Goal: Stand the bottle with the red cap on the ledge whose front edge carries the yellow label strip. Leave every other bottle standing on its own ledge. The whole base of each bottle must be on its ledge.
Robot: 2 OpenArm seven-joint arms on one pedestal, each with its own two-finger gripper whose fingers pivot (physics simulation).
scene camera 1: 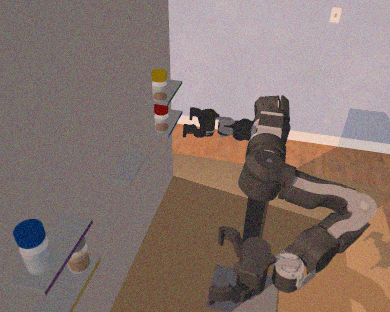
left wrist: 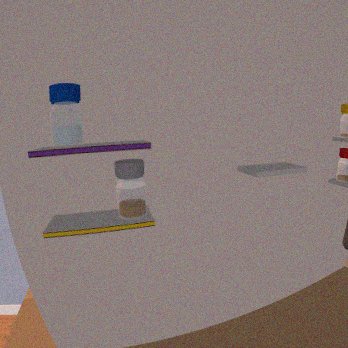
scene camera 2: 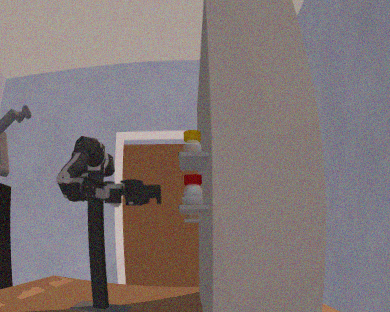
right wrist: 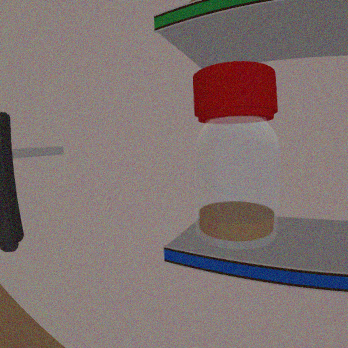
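Observation:
The red-capped bottle (scene camera 1: pixel 161 117) (scene camera 2: pixel 192 192) (left wrist: pixel 343 164) (right wrist: pixel 237 155) stands upright on the blue-strip ledge (right wrist: pixel 310 250), near its left end in the right wrist view. The yellow-strip ledge (left wrist: pixel 80 221) bears an upright grey-capped bottle (scene camera 1: pixel 78 257) (left wrist: pixel 131 192) at its right end in the left wrist view. My right gripper (scene camera 1: pixel 188 122) (scene camera 2: pixel 159 194) is open and empty, apart from the red-capped bottle and level with it in scene camera 2. One of its fingers shows at the right wrist view's left edge. My left gripper (scene camera 1: pixel 216 265) is open and empty, away from the wall.
A blue-capped bottle (scene camera 1: pixel 32 247) (left wrist: pixel 66 117) stands on the purple-strip ledge (left wrist: pixel 100 149), above the yellow-strip ledge. A yellow-capped bottle (scene camera 1: pixel 159 85) (scene camera 2: pixel 192 140) stands on the green-strip ledge (right wrist: pixel 240 35), directly above the red cap. A bare grey ledge (left wrist: pixel 272 169) sits between the two groups.

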